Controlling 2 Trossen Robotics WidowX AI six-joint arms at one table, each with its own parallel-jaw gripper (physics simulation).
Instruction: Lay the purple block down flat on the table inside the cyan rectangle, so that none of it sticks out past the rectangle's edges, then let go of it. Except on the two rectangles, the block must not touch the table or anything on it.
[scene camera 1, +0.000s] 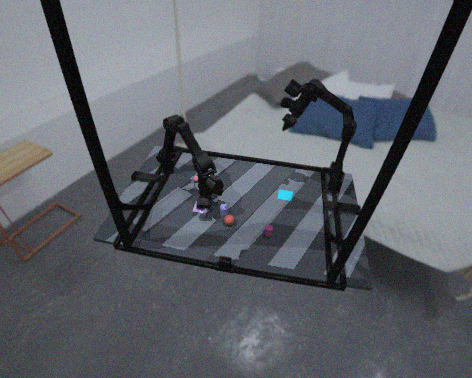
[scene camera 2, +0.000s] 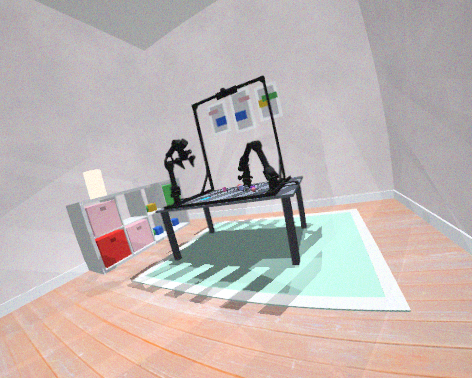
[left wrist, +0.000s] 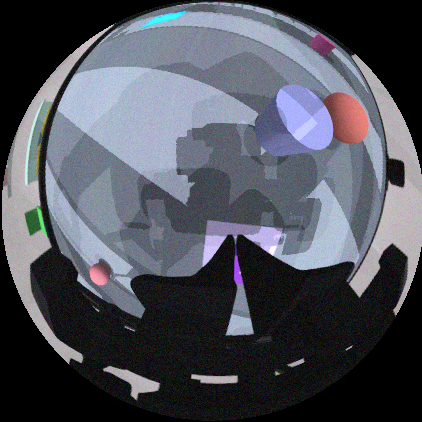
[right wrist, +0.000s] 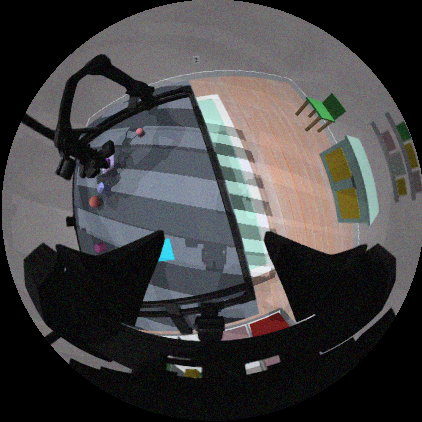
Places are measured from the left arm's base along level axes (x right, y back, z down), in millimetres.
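Pixels of known places: left gripper, fingertip midpoint: (scene camera 2: 249, 187) (left wrist: 233, 238) (right wrist: 108, 166); right gripper, fingertip midpoint: (scene camera 1: 285, 126) (scene camera 2: 189, 168) (right wrist: 214, 236); left arm's base at its link origin: (scene camera 1: 166, 168) (scene camera 2: 274, 187) (left wrist: 114, 315) (right wrist: 148, 102); right arm's base at its link origin: (scene camera 1: 334, 188) (scene camera 2: 177, 202) (right wrist: 209, 308).
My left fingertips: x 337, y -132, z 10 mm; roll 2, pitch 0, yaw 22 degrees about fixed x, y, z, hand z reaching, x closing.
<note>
Ahead of a thing's pixels: the offset from my left fingertips to its top centre. "pt": to the spot under its first point.
The purple block @(dx -1, dy +30, dz -10 mm) (left wrist: 238, 272) shows through the narrow slit between the left fingers in the left wrist view; the rest is hidden behind them. It is at the lilac rectangle (left wrist: 217, 228) (scene camera 1: 196, 209). My left gripper (scene camera 1: 203, 205) (left wrist: 233, 238) is low over that rectangle with its fingertips almost touching, too close together to have the block's width between them. The cyan rectangle @(pt dx +54, dy -414, dz +8 mm) (scene camera 1: 285, 195) (left wrist: 165, 19) (right wrist: 166, 252) lies bare on the table, right of the left gripper in scene camera 1. My right gripper (scene camera 1: 286, 113) (right wrist: 214, 236) is open and empty, high above the table.
A blue-violet cylinder @(dx +67, dy -69, dz -32 mm) (scene camera 1: 223, 209) (left wrist: 305, 120) stands close to the left gripper. A red ball @(dx +138, dy -70, dz -41 mm) (scene camera 1: 229, 220) (left wrist: 348, 118) is beside it. A magenta cylinder @(dx +254, dy -218, dz -32 mm) (scene camera 1: 269, 230) (left wrist: 322, 45) stands farther right. A pink ball @(dx -199, dy -2, dz -24 mm) (scene camera 1: 196, 178) (left wrist: 100, 274) lies behind the left gripper.
</note>
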